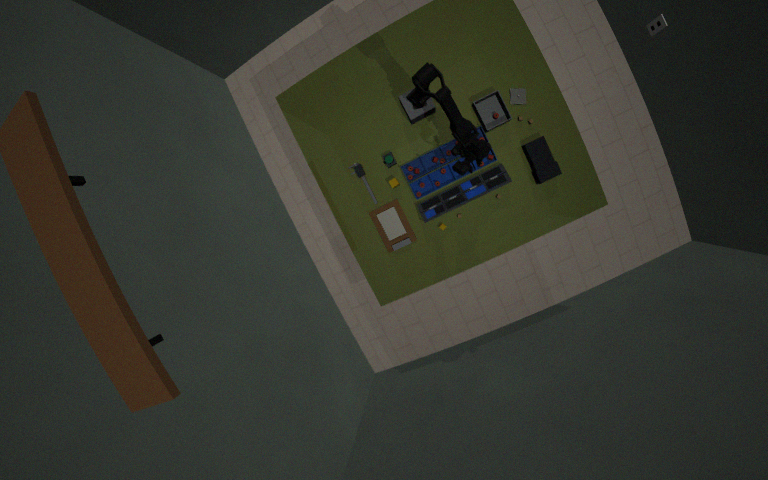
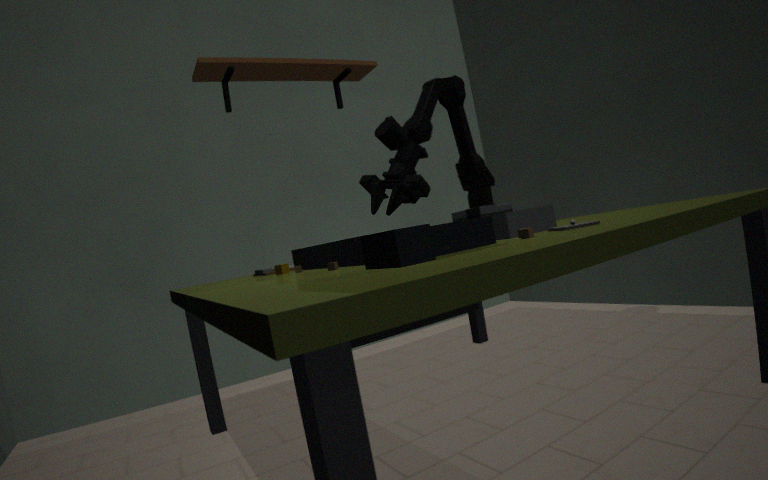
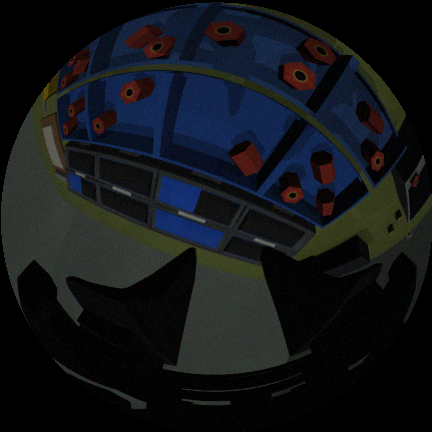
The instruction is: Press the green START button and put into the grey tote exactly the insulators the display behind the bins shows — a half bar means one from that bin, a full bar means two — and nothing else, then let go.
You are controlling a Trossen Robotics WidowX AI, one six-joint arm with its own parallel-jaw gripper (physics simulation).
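Places are measured from the arm's base along level axes (x right, y ahead, z up), in millimetres.
Pixels of known places: gripper, between the fingertips: (image 1: 474, 169) (image 2: 380, 214) (image 3: 229, 253); arm's base, origin of its link: (image 1: 418, 101) (image 2: 482, 207).
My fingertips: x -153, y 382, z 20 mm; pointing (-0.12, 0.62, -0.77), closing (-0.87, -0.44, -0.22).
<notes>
Ahead of a thing's pixels: the offset from my fingertips to its top centre. "pt": to the spot under its first point.
My gripper (image 1: 471, 160) (image 2: 381, 212) (image 3: 229, 253) is open and empty, above the right end of the blue bins (image 1: 429, 187) (image 3: 210, 110). The bins hold red hexagonal insulators {dz -75, dx +8, dy -16 mm} (image 3: 247, 159) {dz -74, dx +134, dy -38 mm} (image 3: 129, 93) {dz -74, dx +24, dy -110 mm} (image 3: 300, 75). The display (image 1: 453, 198) (image 3: 153, 200) has four columns and two rows. Its third column shows a half blue bar on top and a full one below; the far-left column shows a half bar below. The grey tote {dz -50, dx -167, dy -244 mm} (image 1: 487, 107) (image 2: 529, 220) (image 3: 409, 200) has one red insulator {dz -74, dx -183, dy -221 mm} (image 1: 495, 115) (image 3: 415, 181) inside. The green START button {dz -63, dx +371, dy -172 mm} (image 1: 388, 159) is left of the bins.
A dark box {dz -48, dx -331, dy +41 mm} (image 1: 540, 159) (image 2: 396, 246) stands right of the display. A grey plate {dz -98, dx -318, dy -284 mm} (image 1: 517, 93) and small tan blocks (image 1: 519, 118) (image 2: 525, 233) lie beside the tote. A yellow block {dz -65, dx +382, dy -54 mm} (image 1: 393, 182), a long tool {pt dz -101, dx +518, dy -74 mm} (image 1: 368, 187) and a brown-framed board {pt dz -98, dx +530, dy +73 mm} (image 1: 374, 215) lie at the left.
</notes>
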